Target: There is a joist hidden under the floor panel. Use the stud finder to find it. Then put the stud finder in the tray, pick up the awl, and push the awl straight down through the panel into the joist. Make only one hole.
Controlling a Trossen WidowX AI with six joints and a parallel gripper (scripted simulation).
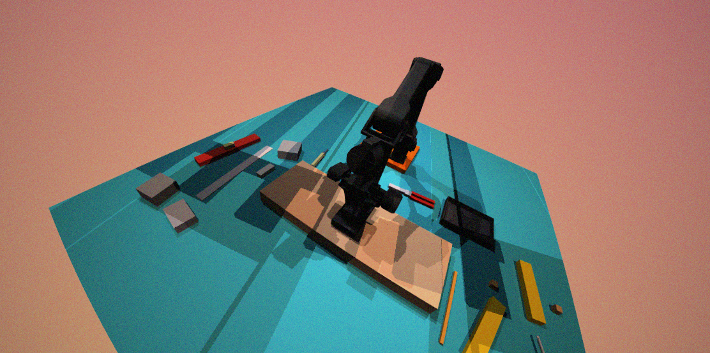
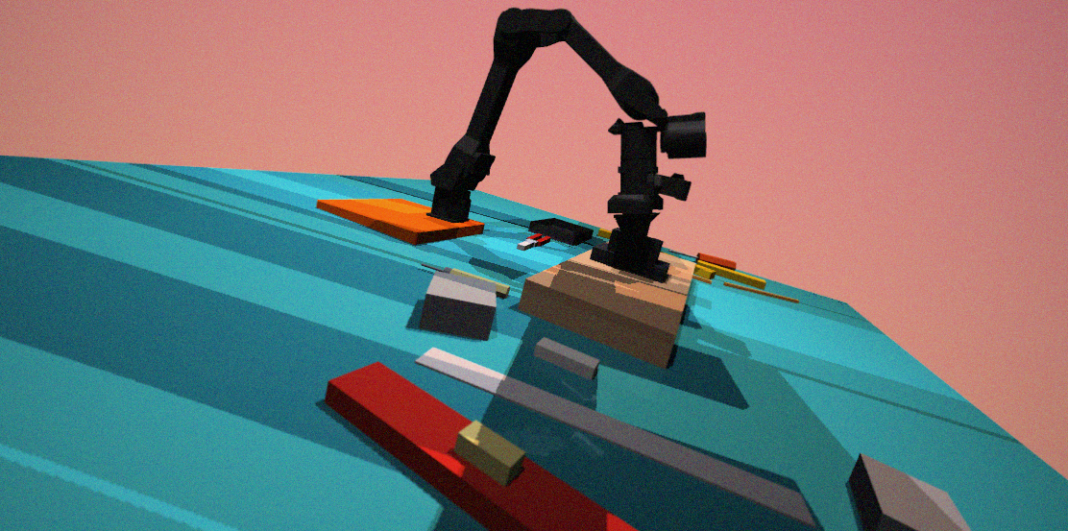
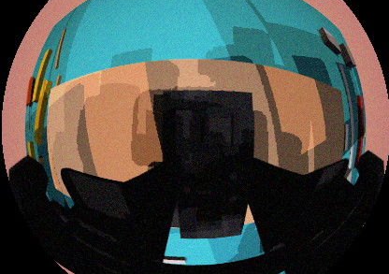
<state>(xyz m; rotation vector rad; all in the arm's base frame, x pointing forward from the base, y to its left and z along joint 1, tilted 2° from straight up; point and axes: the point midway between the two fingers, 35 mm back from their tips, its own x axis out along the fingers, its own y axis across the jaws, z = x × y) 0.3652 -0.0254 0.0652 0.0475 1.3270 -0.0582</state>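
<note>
My gripper tip is now 330 mm to the right of the black tray, 210 mm past it and 50 mm above it. Round my gripper tip: stud finder: 20 mm above, 10 mm ahead; then green light: 30 mm above, 20 mm ahead; then awl: 230 mm to the right, 210 mm behind, 60 mm below.
</note>
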